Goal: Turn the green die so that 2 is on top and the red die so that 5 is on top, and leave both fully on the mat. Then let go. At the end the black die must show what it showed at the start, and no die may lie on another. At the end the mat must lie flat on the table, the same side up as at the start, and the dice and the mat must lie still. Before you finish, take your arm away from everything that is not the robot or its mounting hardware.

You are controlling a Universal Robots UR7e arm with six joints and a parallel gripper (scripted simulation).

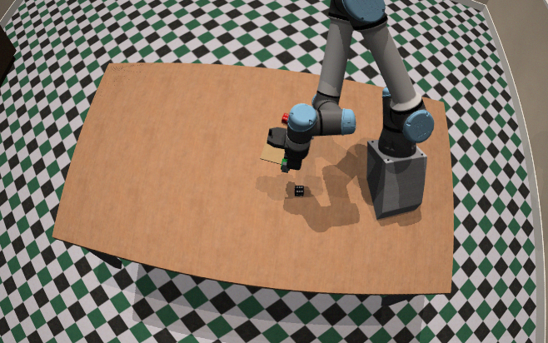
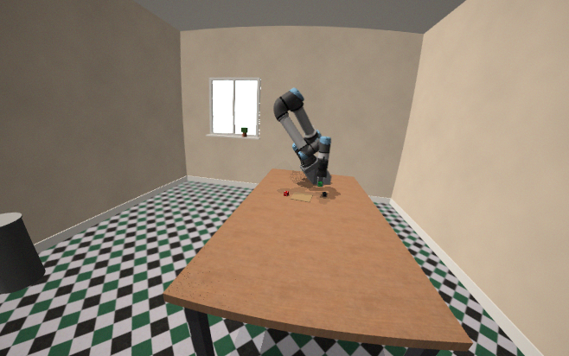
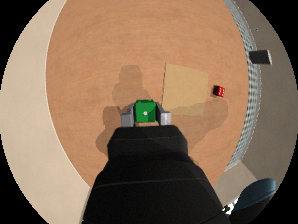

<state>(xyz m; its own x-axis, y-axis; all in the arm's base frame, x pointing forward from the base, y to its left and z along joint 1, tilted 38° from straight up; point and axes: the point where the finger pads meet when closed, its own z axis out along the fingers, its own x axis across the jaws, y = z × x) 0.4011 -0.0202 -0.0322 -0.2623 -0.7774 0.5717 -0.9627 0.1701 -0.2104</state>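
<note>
Right now the black die is 100 mm below my hand, 60 mm to the left of it and 50 mm behind it. Round my hand: green die (right at my hand); then tan mat (120 mm to the right, 110 mm below, 10 mm behind); then red die (240 mm to the right, 100 mm below, 30 mm behind).
</note>
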